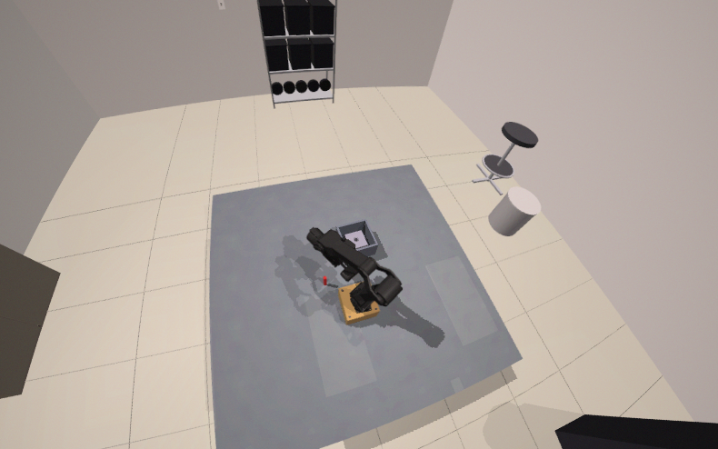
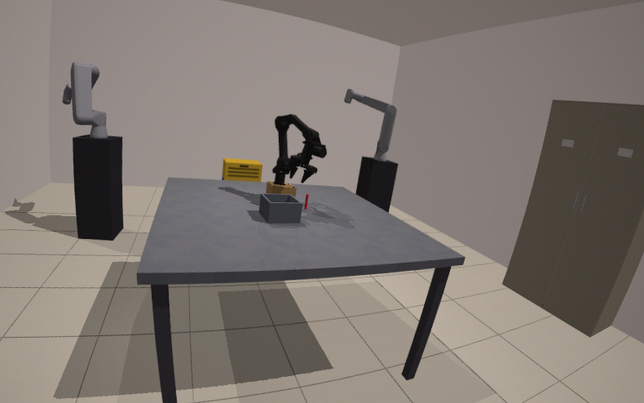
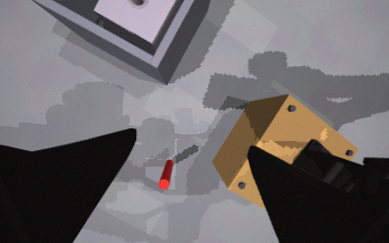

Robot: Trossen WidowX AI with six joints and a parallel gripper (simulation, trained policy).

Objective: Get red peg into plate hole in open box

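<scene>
Now: the red peg 110 mm below my gripper tip, 80 mm to the left of it and 20 mm behind it. Also, from my gripper tip: grey box (170 mm ahead, 130 mm below, 100 mm to the right); pale plate (170 mm ahead, 110 mm below, 100 mm to the right).
</scene>
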